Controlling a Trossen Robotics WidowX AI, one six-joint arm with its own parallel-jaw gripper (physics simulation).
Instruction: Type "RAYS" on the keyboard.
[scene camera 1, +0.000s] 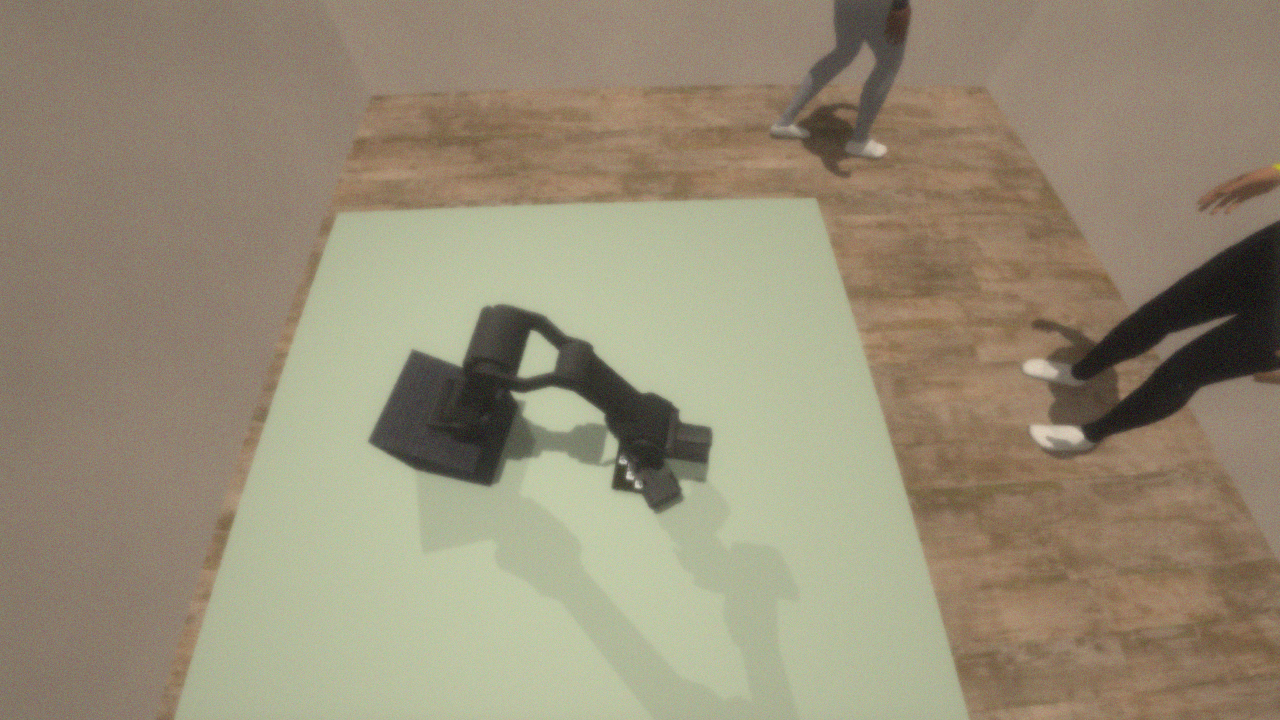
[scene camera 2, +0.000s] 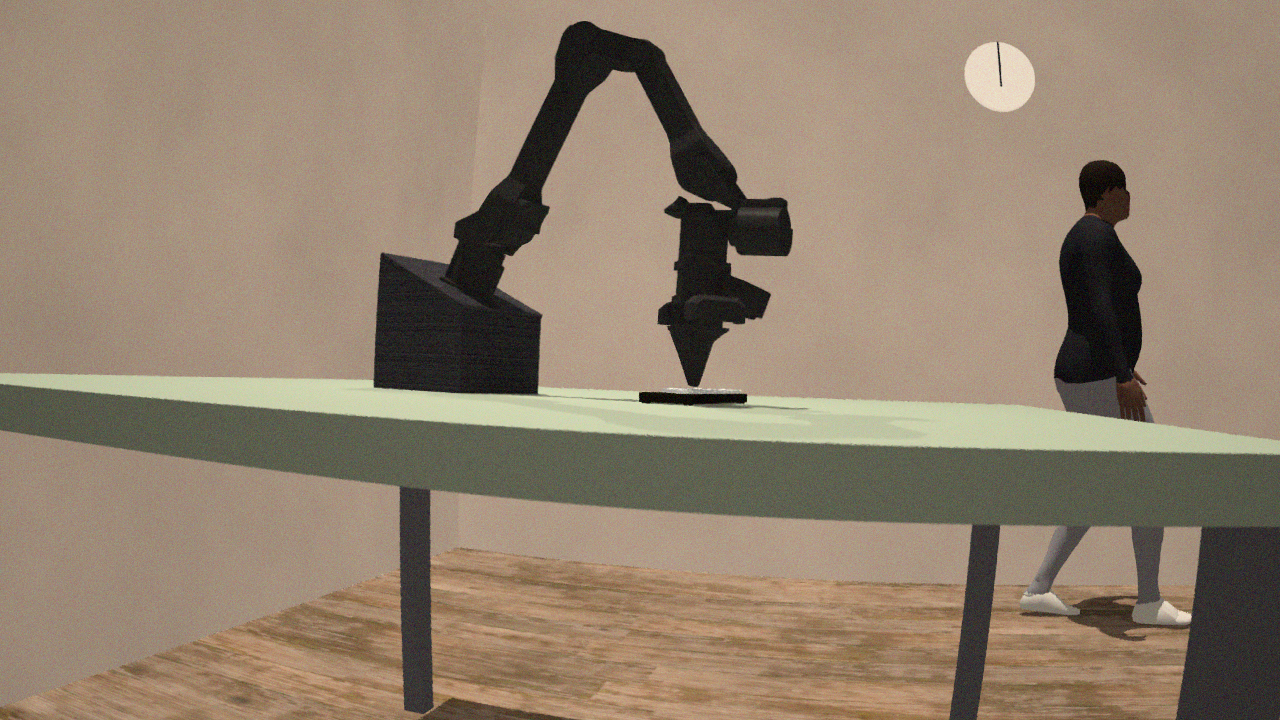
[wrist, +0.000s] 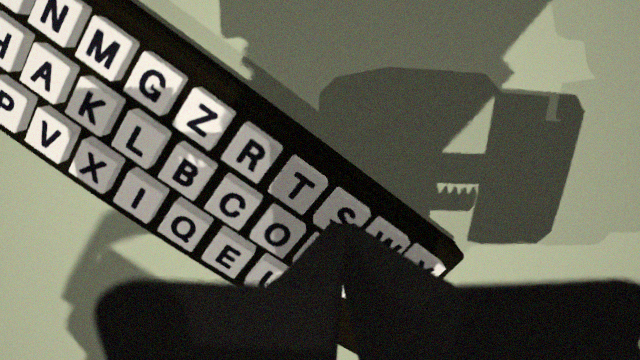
Labels:
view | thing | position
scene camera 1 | my gripper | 639, 465
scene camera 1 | black keyboard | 623, 480
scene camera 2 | my gripper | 693, 386
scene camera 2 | black keyboard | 688, 396
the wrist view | my gripper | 340, 236
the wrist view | black keyboard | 122, 105

